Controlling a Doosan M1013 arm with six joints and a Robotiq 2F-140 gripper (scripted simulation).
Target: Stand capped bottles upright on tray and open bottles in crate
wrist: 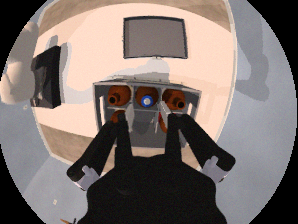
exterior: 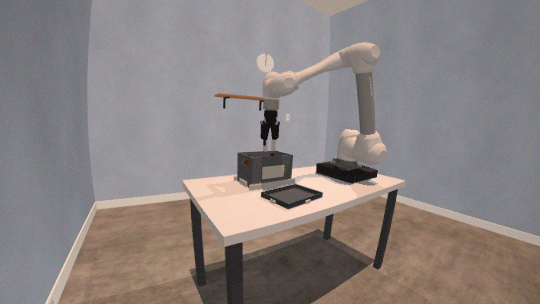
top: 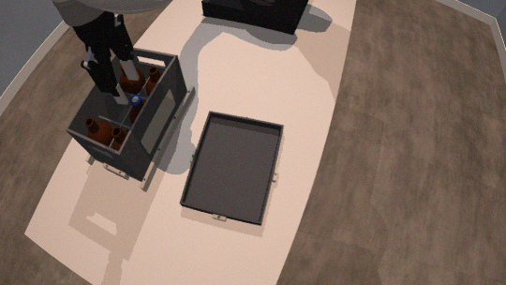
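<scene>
The bottle is 1 cm to the left of my hand and 14 cm below it. The rest, counted from my hand: dark tray 1 cm ahead, 24 cm to the left, 21 cm below; dark grey crate 4 cm to the right, 14 cm below.
</scene>
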